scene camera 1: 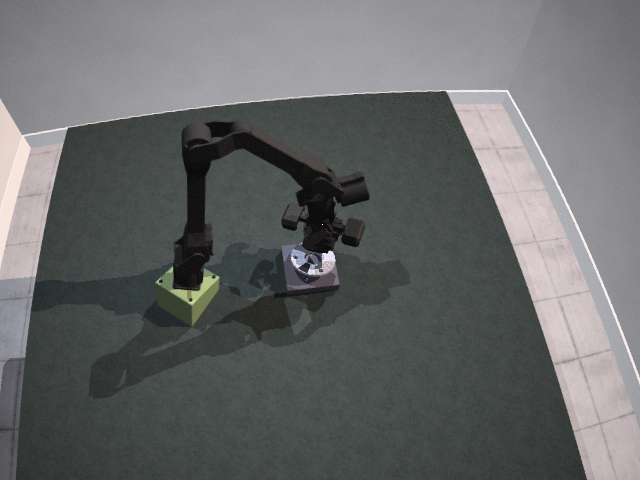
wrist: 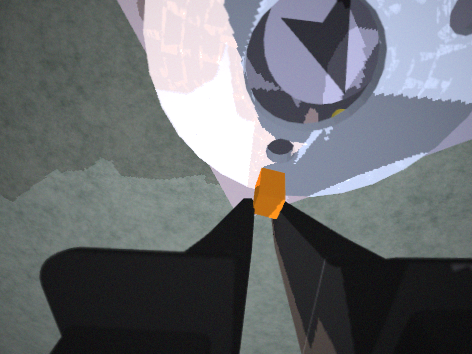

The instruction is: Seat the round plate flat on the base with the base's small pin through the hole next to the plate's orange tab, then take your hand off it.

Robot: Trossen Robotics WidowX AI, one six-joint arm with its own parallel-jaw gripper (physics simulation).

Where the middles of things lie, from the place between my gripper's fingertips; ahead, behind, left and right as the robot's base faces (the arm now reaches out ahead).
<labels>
Now: hand 5 cm to the left of the round plate (scene camera 1: 326, 265), 3 cm past it and 1 cm below it. Round my hand: round hub (wrist: 319, 59) (6 cm to the right, 4 cm behind, 1 cm below); then square base (scene camera 1: 297, 283) (6 cm to the right, 4 cm behind, 2 cm below).
</labels>
